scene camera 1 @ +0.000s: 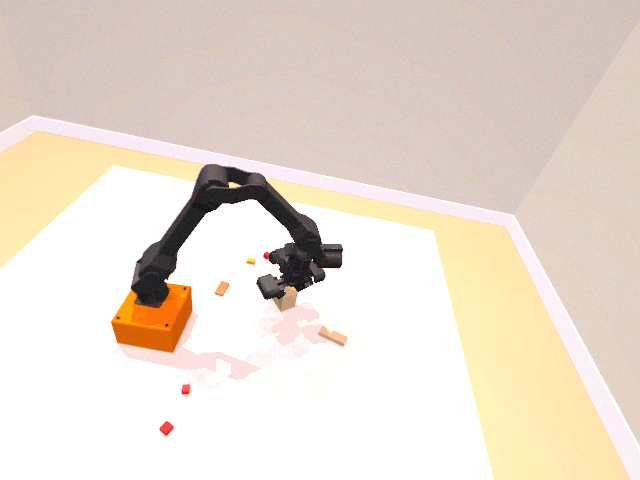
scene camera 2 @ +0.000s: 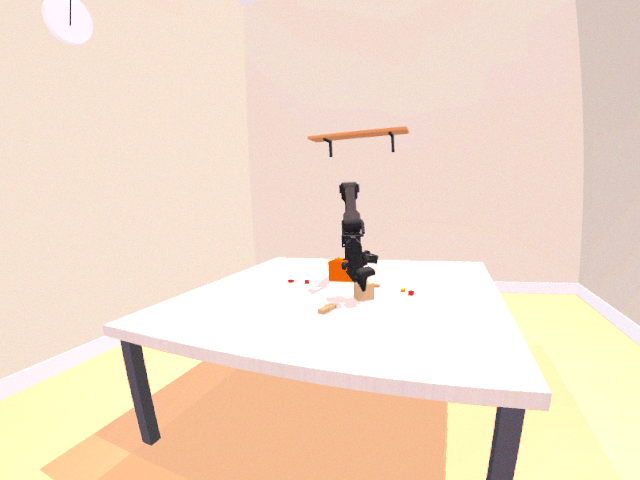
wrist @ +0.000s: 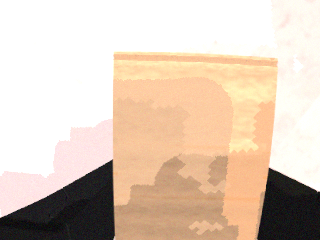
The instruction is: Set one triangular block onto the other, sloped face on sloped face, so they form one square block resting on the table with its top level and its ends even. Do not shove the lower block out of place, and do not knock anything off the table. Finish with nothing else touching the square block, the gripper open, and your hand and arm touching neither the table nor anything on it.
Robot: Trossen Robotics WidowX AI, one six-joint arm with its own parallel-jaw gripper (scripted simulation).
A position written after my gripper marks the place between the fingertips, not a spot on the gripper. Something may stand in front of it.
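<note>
Tan triangular block (wrist: 191, 139). Another tan triangular block (wrist: 150, 54). My gripper (scene camera 1: 285, 295), also in scene camera 2 (scene camera 2: 361, 289) and the wrist view (wrist: 184, 169).
</note>
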